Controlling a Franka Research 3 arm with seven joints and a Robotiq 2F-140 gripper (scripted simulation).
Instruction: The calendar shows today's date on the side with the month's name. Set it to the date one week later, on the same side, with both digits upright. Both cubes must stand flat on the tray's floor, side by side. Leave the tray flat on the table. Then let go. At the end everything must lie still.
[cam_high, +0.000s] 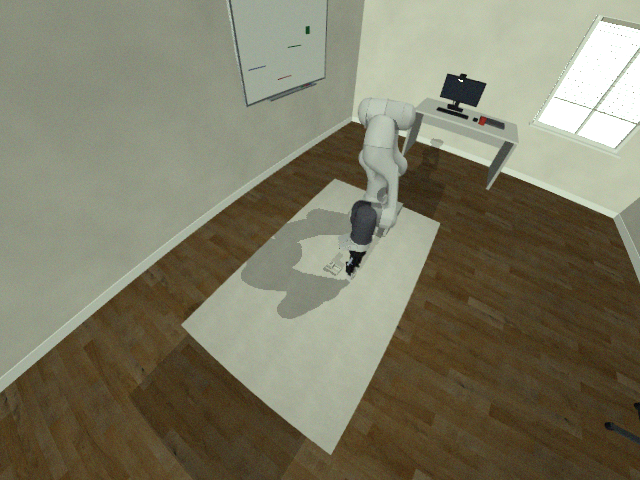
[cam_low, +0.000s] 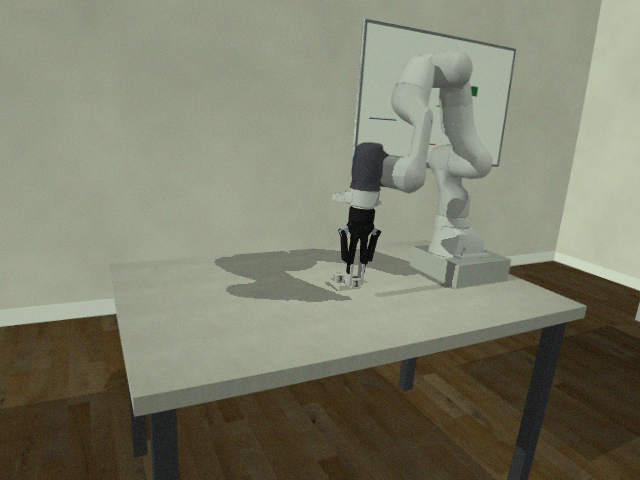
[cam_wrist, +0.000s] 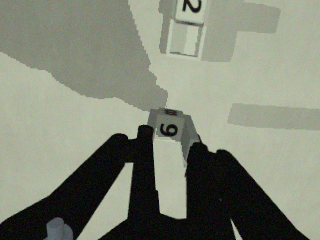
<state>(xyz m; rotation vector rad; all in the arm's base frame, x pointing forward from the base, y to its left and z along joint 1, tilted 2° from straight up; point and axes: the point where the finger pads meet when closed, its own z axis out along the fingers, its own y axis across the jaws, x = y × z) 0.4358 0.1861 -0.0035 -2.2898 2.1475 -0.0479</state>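
Now: the white tray 11 cm to the right of my hand and 7 cm below it. The rest, counted from my hand: date cube (3 cm below).
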